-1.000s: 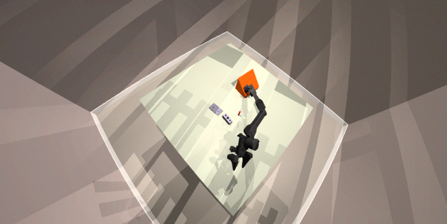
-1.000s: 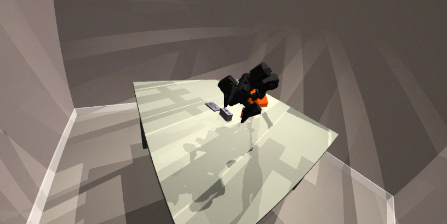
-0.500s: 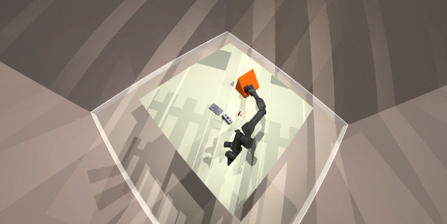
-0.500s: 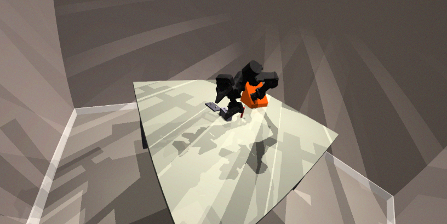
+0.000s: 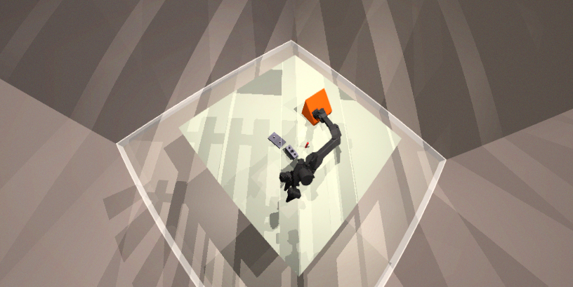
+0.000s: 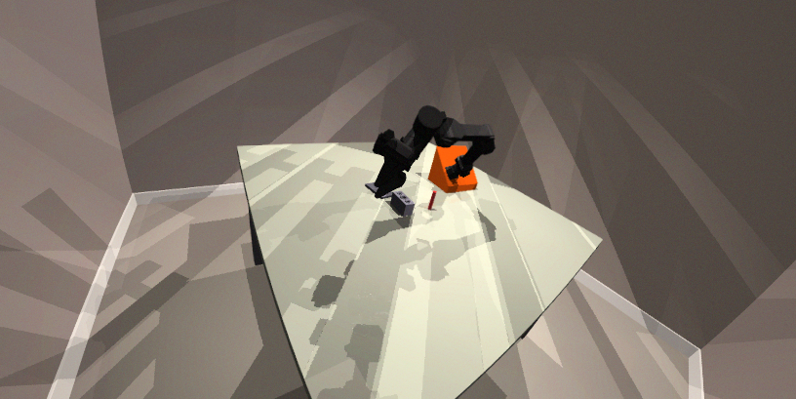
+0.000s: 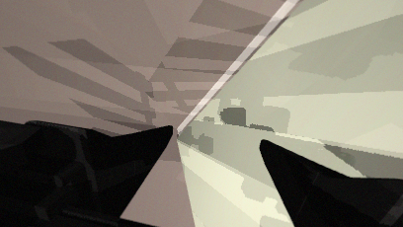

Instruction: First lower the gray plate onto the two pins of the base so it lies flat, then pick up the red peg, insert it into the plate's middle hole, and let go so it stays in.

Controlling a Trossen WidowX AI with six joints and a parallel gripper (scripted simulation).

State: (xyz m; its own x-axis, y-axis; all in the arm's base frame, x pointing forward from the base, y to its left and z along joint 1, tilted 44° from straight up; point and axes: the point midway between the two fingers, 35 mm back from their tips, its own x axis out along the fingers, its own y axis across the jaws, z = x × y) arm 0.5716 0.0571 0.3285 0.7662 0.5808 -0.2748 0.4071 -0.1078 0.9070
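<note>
My gripper tip is 260 mm past the gray plate, 190 mm to the left of it and 180 mm above it. From my gripper tip the other things lie so: red peg: 380 mm behind, 170 mm below, 150 mm to the right.
</note>
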